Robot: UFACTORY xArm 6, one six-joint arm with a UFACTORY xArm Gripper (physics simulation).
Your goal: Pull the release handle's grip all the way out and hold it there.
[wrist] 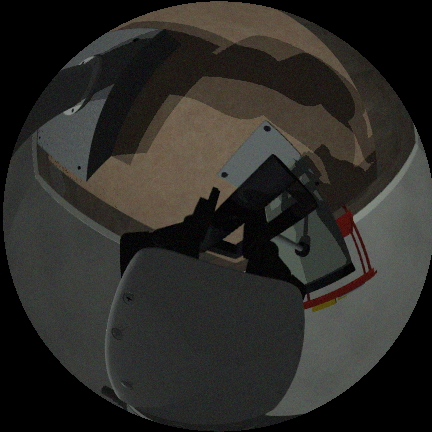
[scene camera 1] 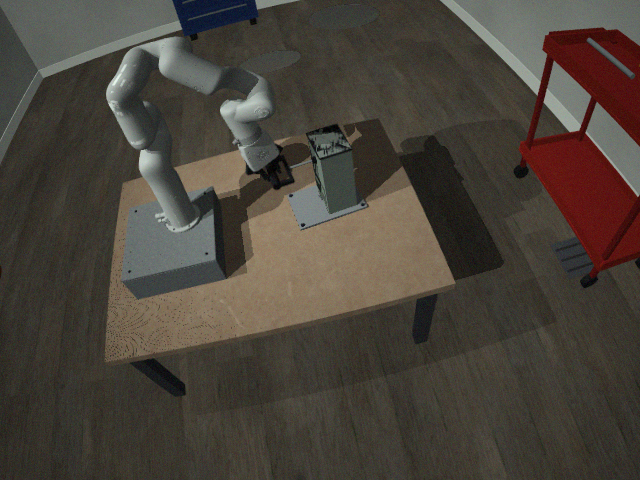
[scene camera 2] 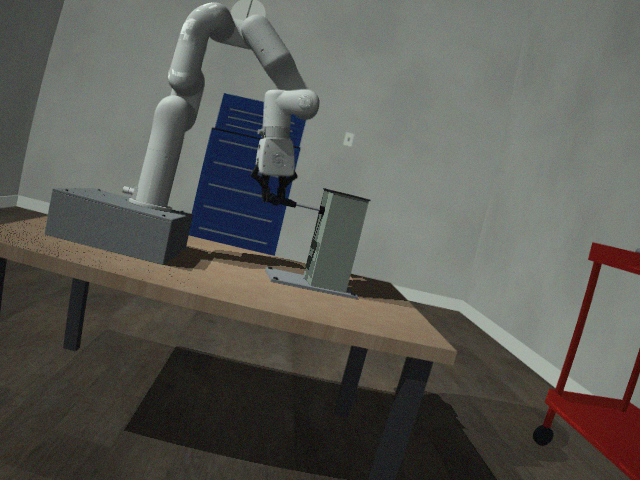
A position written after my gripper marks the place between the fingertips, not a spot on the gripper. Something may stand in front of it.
I see my gripper [scene camera 2: 273, 202] and a grey base plate [wrist: 264, 140].
My gripper also shows in the wrist view [wrist: 232, 207] and in scene camera 1 [scene camera 1: 273, 175].
